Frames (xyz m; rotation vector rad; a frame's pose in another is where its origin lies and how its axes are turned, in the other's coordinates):
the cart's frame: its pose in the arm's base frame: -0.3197 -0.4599 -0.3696 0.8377 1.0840 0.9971
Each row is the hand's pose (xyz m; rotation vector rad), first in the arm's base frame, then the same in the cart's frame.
Working: the arm's base frame: its pose in the cart's frame: 0.3665 0.4193 0.3745 -0.8377 -1.0840 -0.9971

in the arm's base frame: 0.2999 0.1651 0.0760 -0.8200 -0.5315 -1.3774
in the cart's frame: 0.5435 0.4756 0.6719 0.8927 1.6187 2.3483
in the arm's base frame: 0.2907 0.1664 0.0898 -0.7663 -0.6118 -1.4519
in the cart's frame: 0.5391 0.4908 0.6666 0.8016 1.6819 2.2499
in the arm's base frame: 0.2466 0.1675 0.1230 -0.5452 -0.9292 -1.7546
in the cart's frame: 0.5232 0.5316 0.6330 0.4398 1.8337 1.8409
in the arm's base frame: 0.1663 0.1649 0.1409 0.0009 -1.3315 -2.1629
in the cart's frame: 0.5031 0.5654 0.5607 -0.1505 1.9585 1.2218
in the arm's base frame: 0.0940 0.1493 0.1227 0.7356 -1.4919 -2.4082
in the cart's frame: 0.4831 0.5601 0.4874 -0.7313 1.9874 0.6986
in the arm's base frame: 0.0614 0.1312 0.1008 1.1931 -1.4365 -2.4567
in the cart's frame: 0.4679 0.5414 0.4514 -1.0612 1.9789 0.4564
